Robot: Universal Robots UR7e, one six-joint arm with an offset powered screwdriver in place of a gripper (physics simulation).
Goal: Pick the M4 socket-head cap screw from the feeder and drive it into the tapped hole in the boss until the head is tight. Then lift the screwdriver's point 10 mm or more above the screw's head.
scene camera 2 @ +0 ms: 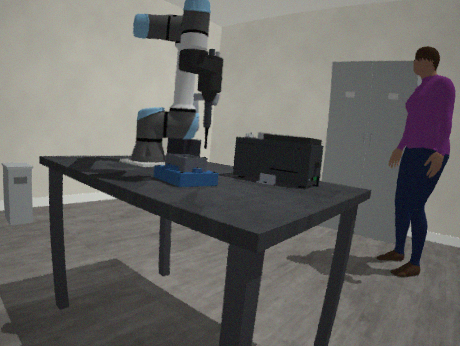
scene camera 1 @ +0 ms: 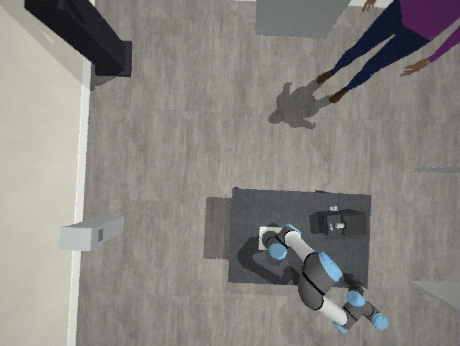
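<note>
The screwdriver (scene camera 2: 206,146) hangs point down in scene camera 2, with its thin bit above the blue fixture (scene camera 2: 186,178) and a visible gap below its point. Too little detail shows to tell if a screw is on the bit. The fixture carries a grey block (scene camera 2: 186,162) and a small blue round boss (scene camera 2: 198,170) at its right. The tapped hole and any screw in it are too small to make out. The black feeder (scene camera 1: 356,224) (scene camera 2: 280,156) stands on the table to the right of the fixture in scene camera 2. In scene camera 1 the arm hides the screwdriver's point.
The dark table (scene camera 1: 280,202) (scene camera 2: 240,212) carries the arm's base on a white plate (scene camera 1: 263,231). A person (scene camera 1: 367,47) (scene camera 2: 430,115) stands beyond the table, near a grey cabinet (scene camera 1: 300,17) (scene camera 2: 367,130). A grey bin-like box (scene camera 1: 75,238) (scene camera 2: 18,192) stands farther off.
</note>
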